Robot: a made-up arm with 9 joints. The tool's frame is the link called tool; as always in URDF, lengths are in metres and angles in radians. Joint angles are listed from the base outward. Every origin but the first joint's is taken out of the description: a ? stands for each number. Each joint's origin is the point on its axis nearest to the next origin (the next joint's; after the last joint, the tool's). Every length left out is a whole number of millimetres.
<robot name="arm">
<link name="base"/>
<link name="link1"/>
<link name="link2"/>
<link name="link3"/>
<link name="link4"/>
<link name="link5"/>
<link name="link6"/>
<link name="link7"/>
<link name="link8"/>
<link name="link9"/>
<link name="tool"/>
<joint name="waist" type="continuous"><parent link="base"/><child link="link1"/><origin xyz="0 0 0.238" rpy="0 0 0"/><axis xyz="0 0 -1"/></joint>
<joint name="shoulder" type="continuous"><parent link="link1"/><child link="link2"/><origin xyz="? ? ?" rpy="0 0 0"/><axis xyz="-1 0 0"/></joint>
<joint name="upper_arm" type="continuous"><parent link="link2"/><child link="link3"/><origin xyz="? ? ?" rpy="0 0 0"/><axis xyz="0 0 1"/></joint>
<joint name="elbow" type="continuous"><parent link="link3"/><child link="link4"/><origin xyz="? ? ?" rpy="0 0 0"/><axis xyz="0 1 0"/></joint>
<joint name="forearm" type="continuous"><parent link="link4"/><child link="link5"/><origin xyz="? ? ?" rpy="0 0 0"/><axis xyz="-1 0 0"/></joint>
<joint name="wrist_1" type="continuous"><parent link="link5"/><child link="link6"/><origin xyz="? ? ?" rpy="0 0 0"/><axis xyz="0 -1 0"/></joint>
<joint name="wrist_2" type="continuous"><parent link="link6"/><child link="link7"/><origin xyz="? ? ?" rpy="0 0 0"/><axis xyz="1 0 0"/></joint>
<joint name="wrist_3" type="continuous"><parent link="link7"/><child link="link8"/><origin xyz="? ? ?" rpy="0 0 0"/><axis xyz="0 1 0"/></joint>
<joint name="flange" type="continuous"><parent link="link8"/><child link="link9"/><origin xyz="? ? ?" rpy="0 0 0"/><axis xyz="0 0 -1"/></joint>
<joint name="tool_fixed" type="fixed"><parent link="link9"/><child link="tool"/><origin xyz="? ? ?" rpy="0 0 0"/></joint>
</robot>
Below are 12 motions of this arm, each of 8 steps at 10 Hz.
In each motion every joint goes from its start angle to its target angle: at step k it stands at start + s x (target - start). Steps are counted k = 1, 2, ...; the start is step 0. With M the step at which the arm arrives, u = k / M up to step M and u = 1 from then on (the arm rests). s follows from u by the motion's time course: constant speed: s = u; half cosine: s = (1 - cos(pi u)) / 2; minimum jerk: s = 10 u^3 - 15 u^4 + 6 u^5.
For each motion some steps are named. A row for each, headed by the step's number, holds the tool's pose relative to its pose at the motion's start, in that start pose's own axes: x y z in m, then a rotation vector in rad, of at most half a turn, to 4 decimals.
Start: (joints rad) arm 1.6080 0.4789 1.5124 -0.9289 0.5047 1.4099 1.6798 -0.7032 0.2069
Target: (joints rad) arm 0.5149 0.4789 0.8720 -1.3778 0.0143 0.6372 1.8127 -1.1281 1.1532
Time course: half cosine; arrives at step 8
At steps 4, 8:
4: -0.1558 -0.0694 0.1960 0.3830 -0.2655 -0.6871
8: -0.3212 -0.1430 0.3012 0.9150 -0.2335 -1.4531

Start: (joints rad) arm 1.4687 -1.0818 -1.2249 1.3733 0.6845 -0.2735 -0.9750 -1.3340 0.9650
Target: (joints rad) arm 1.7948 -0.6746 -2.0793 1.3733 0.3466 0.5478 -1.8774 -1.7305 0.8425
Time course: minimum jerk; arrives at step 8
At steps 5, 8:
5: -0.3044 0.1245 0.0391 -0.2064 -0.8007 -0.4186
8: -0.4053 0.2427 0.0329 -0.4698 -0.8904 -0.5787

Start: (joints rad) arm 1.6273 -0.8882 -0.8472 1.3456 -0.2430 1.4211 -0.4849 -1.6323 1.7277
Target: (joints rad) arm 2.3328 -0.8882 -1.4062 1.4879 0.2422 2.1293 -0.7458 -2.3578 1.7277
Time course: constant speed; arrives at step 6
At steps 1, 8:
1: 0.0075 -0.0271 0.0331 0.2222 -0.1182 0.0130
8: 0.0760 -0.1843 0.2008 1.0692 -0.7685 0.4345

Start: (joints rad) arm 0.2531 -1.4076 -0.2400 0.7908 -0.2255 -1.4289 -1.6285 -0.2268 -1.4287
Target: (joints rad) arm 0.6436 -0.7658 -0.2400 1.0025 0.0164 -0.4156 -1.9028 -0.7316 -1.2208
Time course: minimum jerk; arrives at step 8
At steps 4, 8:
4: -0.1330 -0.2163 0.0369 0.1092 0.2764 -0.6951
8: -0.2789 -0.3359 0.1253 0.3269 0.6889 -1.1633

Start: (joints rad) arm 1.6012 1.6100 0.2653 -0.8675 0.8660 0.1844 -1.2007 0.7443 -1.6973
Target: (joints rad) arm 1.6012 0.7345 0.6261 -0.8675 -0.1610 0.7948 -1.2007 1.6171 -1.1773
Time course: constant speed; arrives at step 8
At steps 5, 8:
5: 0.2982 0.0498 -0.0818 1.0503 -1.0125 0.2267
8: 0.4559 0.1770 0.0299 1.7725 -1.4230 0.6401

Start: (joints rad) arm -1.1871 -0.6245 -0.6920 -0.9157 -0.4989 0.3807 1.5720 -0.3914 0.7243
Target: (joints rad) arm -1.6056 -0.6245 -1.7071 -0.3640 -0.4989 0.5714 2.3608 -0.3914 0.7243
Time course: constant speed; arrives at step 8
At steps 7, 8:
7: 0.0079 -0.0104 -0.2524 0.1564 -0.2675 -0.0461
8: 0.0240 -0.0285 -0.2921 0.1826 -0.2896 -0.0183

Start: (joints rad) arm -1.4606 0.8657 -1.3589 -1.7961 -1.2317 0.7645 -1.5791 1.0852 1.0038
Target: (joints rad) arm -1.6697 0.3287 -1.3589 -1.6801 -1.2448 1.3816 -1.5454 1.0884 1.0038
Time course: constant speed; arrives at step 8
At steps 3, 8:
3: 0.0393 -0.1648 -0.1192 -0.0817 0.2321 -0.2552
8: -0.0130 -0.4734 -0.2342 -0.1999 0.5265 -0.7301

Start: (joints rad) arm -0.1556 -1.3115 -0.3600 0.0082 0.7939 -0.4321 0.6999 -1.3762 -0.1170
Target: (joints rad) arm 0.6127 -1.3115 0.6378 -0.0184 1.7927 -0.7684 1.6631 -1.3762 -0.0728
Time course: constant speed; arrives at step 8
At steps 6, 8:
6: -0.4941 -0.1116 0.0427 0.1240 -0.8330 -0.2452
8: -0.6888 -0.1176 -0.0330 0.2018 -1.2108 -0.3368

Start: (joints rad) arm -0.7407 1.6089 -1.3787 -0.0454 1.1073 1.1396 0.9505 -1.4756 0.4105
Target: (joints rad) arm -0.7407 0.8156 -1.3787 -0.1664 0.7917 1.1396 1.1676 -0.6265 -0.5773
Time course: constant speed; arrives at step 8
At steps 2, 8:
2: 0.0936 -0.0773 -0.0910 -0.1046 0.1963 -0.0014
8: 0.1839 -0.4272 -0.3685 0.1139 0.7629 -0.0842

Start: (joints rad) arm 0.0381 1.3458 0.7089 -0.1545 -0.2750 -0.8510 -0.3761 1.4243 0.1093
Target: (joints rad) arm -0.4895 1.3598 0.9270 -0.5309 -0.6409 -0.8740 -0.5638 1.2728 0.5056
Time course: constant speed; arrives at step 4
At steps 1, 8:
1: 0.0551 -0.0745 0.1293 -0.0422 -0.2222 -0.2371
8: -0.0084 -0.2584 0.4821 -0.1815 -0.8788 -0.9615

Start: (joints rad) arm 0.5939 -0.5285 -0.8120 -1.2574 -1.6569 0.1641 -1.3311 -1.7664 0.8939
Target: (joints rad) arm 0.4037 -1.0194 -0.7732 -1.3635 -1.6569 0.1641 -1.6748 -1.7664 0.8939
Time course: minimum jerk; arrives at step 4
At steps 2, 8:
2: -0.0119 0.0214 0.0339 -0.1951 0.0037 0.0956
8: -0.0193 0.0528 0.0637 -0.3944 0.0481 0.2062

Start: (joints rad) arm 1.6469 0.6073 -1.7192 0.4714 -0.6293 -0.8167 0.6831 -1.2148 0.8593
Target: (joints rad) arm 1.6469 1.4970 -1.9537 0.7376 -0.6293 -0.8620 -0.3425 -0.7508 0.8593
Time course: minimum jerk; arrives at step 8
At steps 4, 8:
4: 0.1156 -0.0713 -0.1373 -0.0439 0.0614 0.5880
8: 0.2084 -0.0768 -0.2980 -0.0836 -0.0796 1.1328

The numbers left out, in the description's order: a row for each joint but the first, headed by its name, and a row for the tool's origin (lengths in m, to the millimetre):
shoulder: -0.155 0.033 0
upper_arm: 0 -0.075 0.358
elbow: -0.062 0.195 0
forearm: -0.421 0 -0.107
wrist_1: 0 -0.215 0.026
wrist_2: 0.081 0 0.094
wrist_3: 0 0.119 -0.162
flange: 0.08 0 0.062
tool: 0.18 -0.078 0

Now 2 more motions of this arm.
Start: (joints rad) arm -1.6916 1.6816 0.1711 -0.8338 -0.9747 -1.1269 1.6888 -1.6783 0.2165
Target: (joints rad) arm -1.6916 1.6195 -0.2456 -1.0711 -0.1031 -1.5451 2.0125 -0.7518 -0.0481
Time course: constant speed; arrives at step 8
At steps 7, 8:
7: 0.0570 0.1127 -0.0387 0.2764 -0.1394 0.2097
8: 0.0679 0.1240 -0.0308 0.3507 -0.1675 0.2306

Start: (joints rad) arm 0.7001 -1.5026 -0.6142 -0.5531 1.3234 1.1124 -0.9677 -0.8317 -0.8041
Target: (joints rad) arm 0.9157 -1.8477 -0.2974 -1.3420 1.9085 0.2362 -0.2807 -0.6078 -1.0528
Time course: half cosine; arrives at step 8
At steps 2, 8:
2: 0.0295 0.0317 0.0205 0.1224 0.0612 0.0737
8: 0.1597 0.2603 -0.0154 1.1718 0.7544 0.2189

